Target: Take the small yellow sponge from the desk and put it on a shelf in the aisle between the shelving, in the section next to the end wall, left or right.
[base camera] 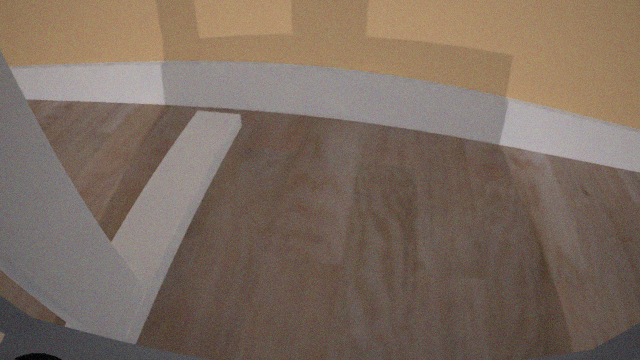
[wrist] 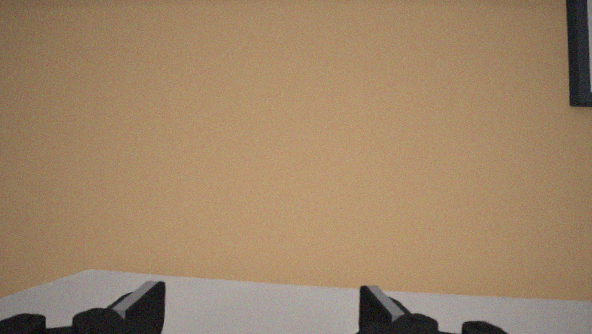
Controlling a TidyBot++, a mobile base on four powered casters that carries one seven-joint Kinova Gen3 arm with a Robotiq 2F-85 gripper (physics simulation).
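Places are measured from the arm's base along level axes (x down, y left, z ahead), in centimetres.
Where they show: gripper, fingertip midpoint: (wrist: 263, 306).
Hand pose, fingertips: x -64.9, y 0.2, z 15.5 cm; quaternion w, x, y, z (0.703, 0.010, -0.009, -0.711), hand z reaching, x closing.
Observation:
After its pixels a point has its place.
The white desk top (wrist: 265, 305) @(z 45.1, x -55.3, y 0.2 cm) crosses the bottom of the wrist view, with its left back corner at the lower left. My gripper (wrist: 263, 306) @(z 15.5, x -64.9, y 0.2 cm) is open, its two black fingers wide apart, and the desk top shows between and behind them. The small yellow sponge does not show in either view. In the base camera view a white desk leg (base camera: 45, 200) @(z 21.6, x 20.8, y 19.4 cm) rises at the left, joined to a white foot bar (base camera: 175, 190) on the floor. The shelving does not show.
A tan wall (base camera: 425, 25) @(z 57.8, x 21.5, y -14.0 cm) (wrist: 300, 150) @(z 58.9, x -77.2, y -4.4 cm) stands close in front, with a white baseboard (base camera: 325, 92) @(z 58.1, x 34.8, y -0.1 cm) along the wood floor (base camera: 400, 225) @(z 36.4, x 39.7, y -10.3 cm). A dark picture frame (wrist: 579, 55) @(z 51.2, x -95.1, y -50.1 cm) hangs at the upper right in the wrist view.

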